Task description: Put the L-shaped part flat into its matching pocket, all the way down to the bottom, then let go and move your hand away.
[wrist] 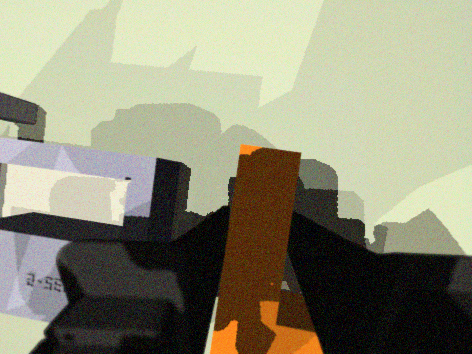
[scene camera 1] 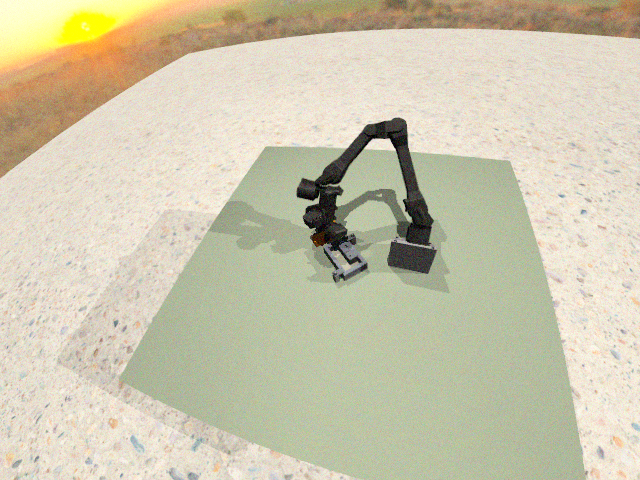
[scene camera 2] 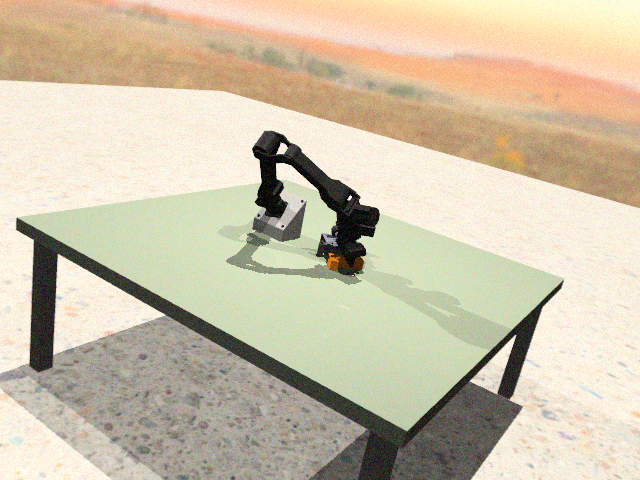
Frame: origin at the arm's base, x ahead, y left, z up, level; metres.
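Seen in the pictures: gripper, between the fingertips: (wrist: 255,213) (scene camera 1: 323,239) (scene camera 2: 349,264); arm's base, origin of its link: (scene camera 1: 417,243) (scene camera 2: 276,208).
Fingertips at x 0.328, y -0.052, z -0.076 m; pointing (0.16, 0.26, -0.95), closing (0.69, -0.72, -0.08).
Note:
Pixels of each thing's middle, then the offset from my fingertips to it. "pt": a spot on its surface instead. Level surfaces: height alone.
- orange L-shaped part, middle of its body: (wrist: 279,250) (scene camera 2: 346,263) (scene camera 1: 325,233) dx -0.004, dy -0.023, dz +0.008 m
- grey-lavender fixture block, middle of its body: (wrist: 41,222) (scene camera 2: 337,244) (scene camera 1: 344,256) dx -0.092, dy +0.083, dz +0.017 m
- grey lug, a spot on its surface: (wrist: 17,109) pt dx -0.066, dy +0.155, dz +0.005 m
- green table, height of its surface: dz -0.007 m
The orange L-shaped part (scene camera 1: 317,239) (scene camera 2: 333,261) (wrist: 265,175) is outside the pocket, beside the end of the grey-lavender fixture block (scene camera 1: 357,269) (scene camera 2: 327,241) (wrist: 141,190). My gripper (scene camera 1: 328,240) (scene camera 2: 350,259) (wrist: 255,213) is shut on the part; in the wrist view one dark finger is on each side of its long leg. The part is low over the table; whether it touches the table is hard to tell. The block's pocket opening shows at the left of the wrist view, with pale floor inside. My left finger housing covers part of the block there.
The block has a grey lug (wrist: 17,109) at its side. The arm's wedge-shaped base (scene camera 1: 412,256) (scene camera 2: 275,227) stands on the green table (scene camera 1: 439,335) (scene camera 2: 206,289), near the block. Shadows of the arm fall around the part.

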